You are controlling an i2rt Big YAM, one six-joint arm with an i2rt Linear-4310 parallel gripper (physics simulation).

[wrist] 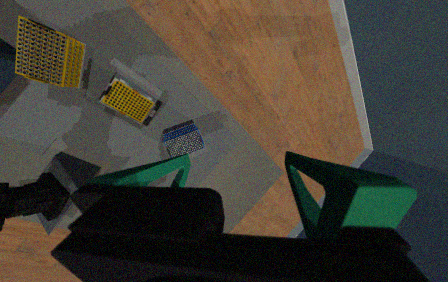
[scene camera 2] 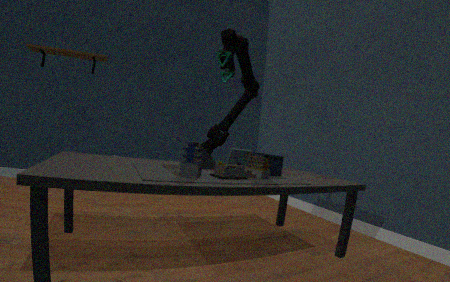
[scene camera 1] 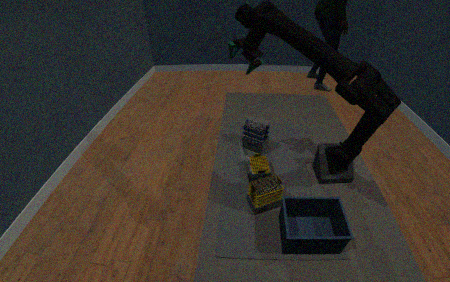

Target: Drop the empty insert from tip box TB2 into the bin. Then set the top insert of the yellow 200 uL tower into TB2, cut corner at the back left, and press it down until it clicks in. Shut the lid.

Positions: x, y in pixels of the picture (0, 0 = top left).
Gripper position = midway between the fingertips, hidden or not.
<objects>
My gripper (wrist: 234, 158) is open, with nothing in its grasp. A blue insert tower (scene camera 1: 255, 132) sits on a grey mat (wrist: 43, 111).
</objects>
